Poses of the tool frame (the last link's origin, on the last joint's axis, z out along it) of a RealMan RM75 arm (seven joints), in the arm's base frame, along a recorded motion.
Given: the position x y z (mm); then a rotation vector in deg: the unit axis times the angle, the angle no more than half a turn.
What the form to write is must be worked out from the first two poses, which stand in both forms.
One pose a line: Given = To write
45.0 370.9 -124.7 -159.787 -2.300 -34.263 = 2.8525 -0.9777 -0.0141 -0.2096 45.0 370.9 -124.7
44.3 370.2 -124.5 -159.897 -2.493 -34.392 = 2.8549 -0.9775 -0.0152 -0.2103 44.3 370.2 -124.5
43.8 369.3 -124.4 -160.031 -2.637 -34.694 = 2.8583 -0.9772 -0.0161 -0.2118 43.8 369.3 -124.4
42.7 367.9 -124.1 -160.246 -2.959 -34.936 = 2.8630 -0.9769 -0.0180 -0.2130 42.7 367.9 -124.1
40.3 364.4 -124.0 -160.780 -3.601 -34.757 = 2.8716 -0.9772 -0.0219 -0.2112 40.3 364.4 -124.0
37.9 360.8 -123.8 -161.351 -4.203 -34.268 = 2.8799 -0.9779 -0.0255 -0.2077 37.9 360.8 -123.8
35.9 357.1 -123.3 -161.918 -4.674 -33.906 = 2.8884 -0.9784 -0.0282 -0.2049 35.9 357.1 -123.3
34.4 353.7 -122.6 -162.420 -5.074 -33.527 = 2.8959 -0.9789 -0.0306 -0.2021 34.4 353.7 -122.6
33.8 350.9 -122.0 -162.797 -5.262 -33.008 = 2.9006 -0.9796 -0.0317 -0.1986 33.8 350.9 -122.0
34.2 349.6 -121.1 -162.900 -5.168 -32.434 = 2.9004 -0.9803 -0.0311 -0.1952 34.2 349.6 -121.1
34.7 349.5 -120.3 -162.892 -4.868 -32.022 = 2.8987 -0.9808 -0.0293 -0.1928 34.7 349.5 -120.3
